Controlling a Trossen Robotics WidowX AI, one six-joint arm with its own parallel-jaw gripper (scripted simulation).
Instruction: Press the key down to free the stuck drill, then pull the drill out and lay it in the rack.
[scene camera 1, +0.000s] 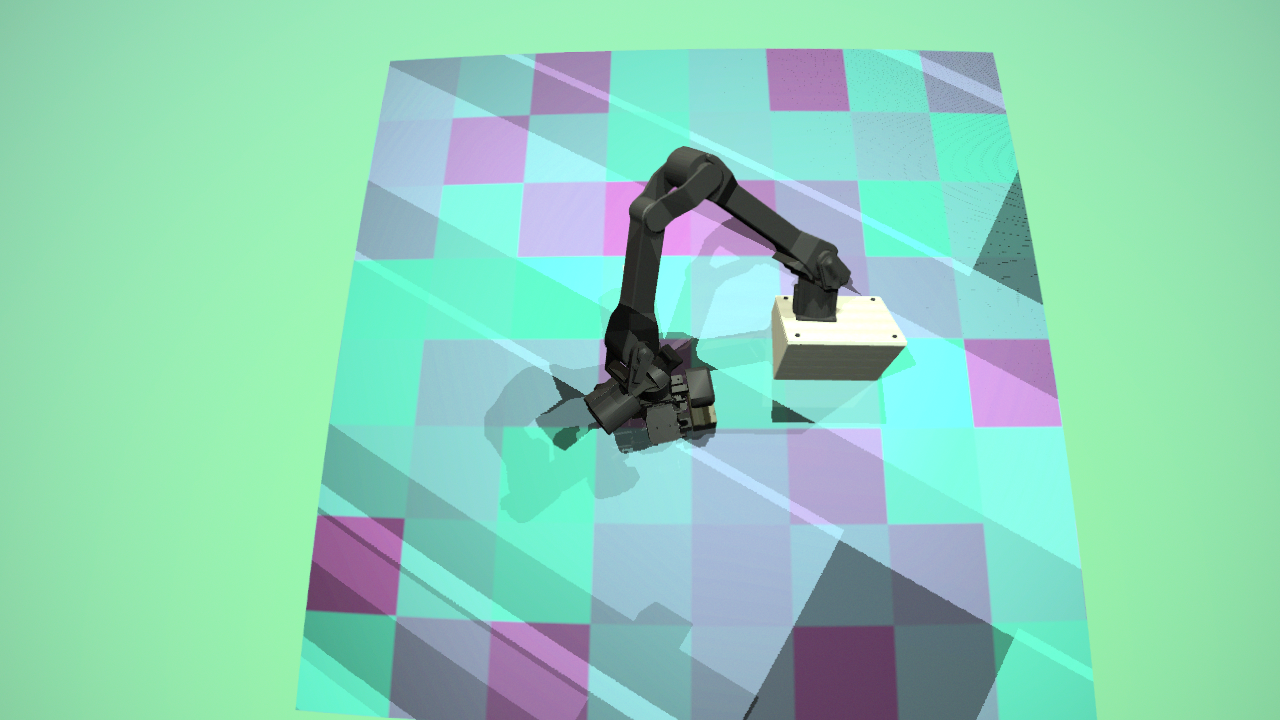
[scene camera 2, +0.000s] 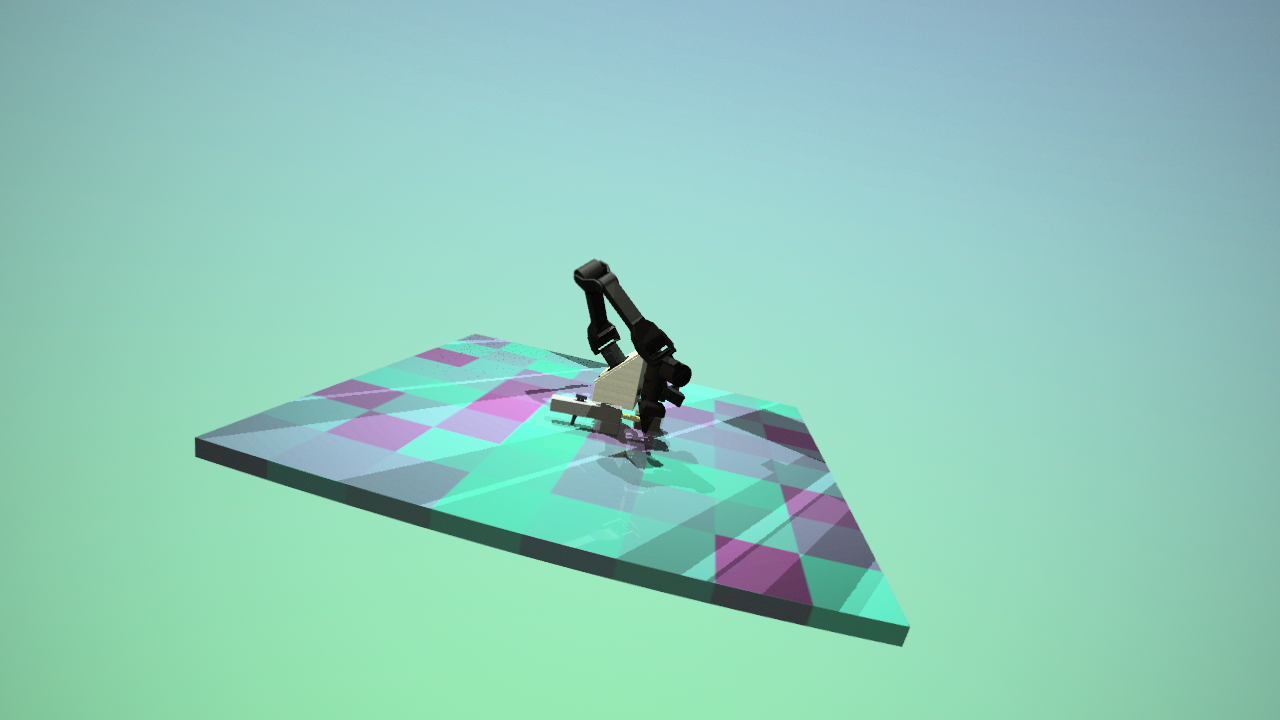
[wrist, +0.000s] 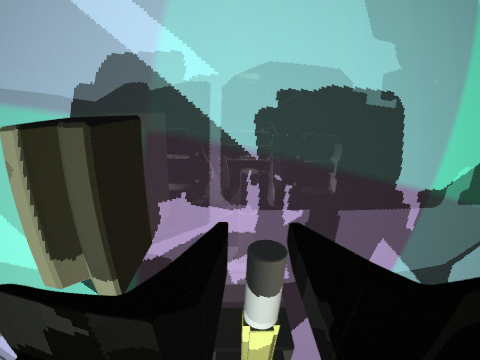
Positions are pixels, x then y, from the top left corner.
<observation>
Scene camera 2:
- my gripper: 643, 430
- grey fixture: 609, 415
</observation>
